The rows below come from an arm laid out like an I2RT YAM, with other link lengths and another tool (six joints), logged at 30 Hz.
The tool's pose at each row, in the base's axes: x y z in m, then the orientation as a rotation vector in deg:
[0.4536, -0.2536, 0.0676, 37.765, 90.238, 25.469]
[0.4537, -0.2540, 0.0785, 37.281, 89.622, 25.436]
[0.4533, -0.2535, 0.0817, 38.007, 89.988, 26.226]
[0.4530, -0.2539, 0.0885, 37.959, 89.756, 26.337]
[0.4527, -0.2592, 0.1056, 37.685, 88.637, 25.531]
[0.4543, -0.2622, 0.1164, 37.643, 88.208, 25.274]
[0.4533, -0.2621, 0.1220, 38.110, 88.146, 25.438]
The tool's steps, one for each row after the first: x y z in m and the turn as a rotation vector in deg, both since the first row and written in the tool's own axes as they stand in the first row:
[-0.0086, 0.0066, -0.0011, -0.477, -0.561, -0.238]
[-0.0107, 0.0090, -0.0019, -0.354, 0.035, 0.637]
[-0.0161, 0.0129, -0.0030, -0.520, -0.135, 0.707]
[-0.0326, 0.0197, -0.0048, -0.594, -1.433, 0.232]
[-0.0428, 0.0246, -0.0041, -0.611, -1.913, 0.121]
[-0.0470, 0.0280, -0.0058, -0.433, -1.921, 0.529]

